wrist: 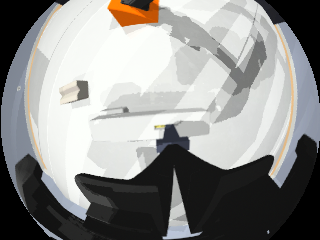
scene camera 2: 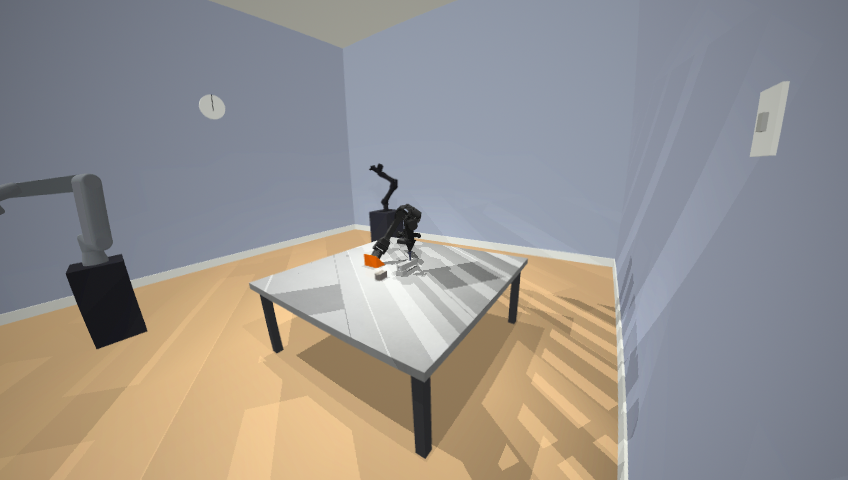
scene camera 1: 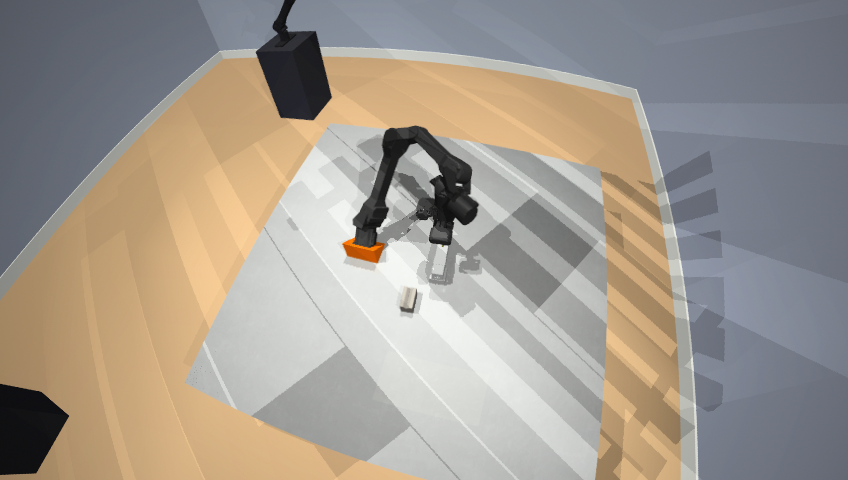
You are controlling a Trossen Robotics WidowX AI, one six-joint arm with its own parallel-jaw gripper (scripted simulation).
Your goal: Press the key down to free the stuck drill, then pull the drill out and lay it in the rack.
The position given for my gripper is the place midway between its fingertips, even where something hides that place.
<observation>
I see my gripper (scene camera 1: 444,232).
My gripper also shows in the wrist view (wrist: 172,149).
</observation>
